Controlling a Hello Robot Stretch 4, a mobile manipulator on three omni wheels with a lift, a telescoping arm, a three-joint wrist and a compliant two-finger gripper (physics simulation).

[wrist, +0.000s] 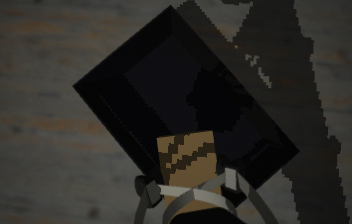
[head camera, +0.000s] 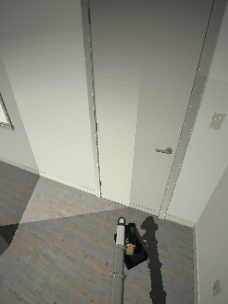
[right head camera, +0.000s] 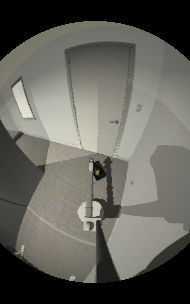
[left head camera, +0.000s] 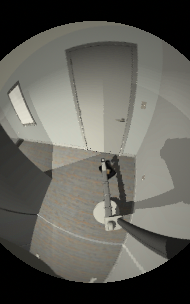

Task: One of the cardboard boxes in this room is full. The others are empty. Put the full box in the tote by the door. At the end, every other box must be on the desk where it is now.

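Frame: origin at the robot's base, x right, y ahead, z up, level; millimetres.
Seen in the pictures: gripper, fingertip midpoint: (wrist: pixel 189 172) (head camera: pixel 129 248) (right head camera: pixel 96 171).
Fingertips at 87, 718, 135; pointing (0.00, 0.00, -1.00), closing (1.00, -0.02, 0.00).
Observation:
Pixels of each thing's top centre, then the offset from my fingertips to it, as dx, dy, dz. Level surfaces: height alone.
- brown cardboard box, middle of its top: (wrist: pixel 190 177) (head camera: pixel 129 246) (right head camera: pixel 96 171) (left head camera: pixel 107 170) +0, +2, +28
- black open tote, middle of its top: (wrist: pixel 184 118) (head camera: pixel 130 244) (right head camera: pixel 97 170) +8, +66, -63
- wooden floor, its level: dz -163
My gripper (wrist: pixel 189 172) (head camera: pixel 130 243) is shut on a brown cardboard box (wrist: pixel 187 150) (head camera: pixel 130 250) (left head camera: pixel 107 171) (right head camera: pixel 97 172), with a finger on each side of it. The black open tote (wrist: pixel 155 75) (head camera: pixel 136 261) (right head camera: pixel 102 175) stands on the floor near the door, turned at an angle. In the wrist view the box overlaps the tote's lower part, and a dark shadow falls inside the tote. The gap between box and tote is hard to judge. The box's underside and the tote's nearest edge are hidden. The desk and the other boxes do not show.
The shut door (head camera: pixel 130 100) (left head camera: pixel 97 100) stands beyond the tote. A side wall (head camera: pixel 215 240) is on the right. The telescoping arm (head camera: pixel 118 270) (right head camera: pixel 90 187) reaches over the wooden floor (head camera: pixel 60 250). A large dark surface (left head camera: pixel 20 185) is at the left.

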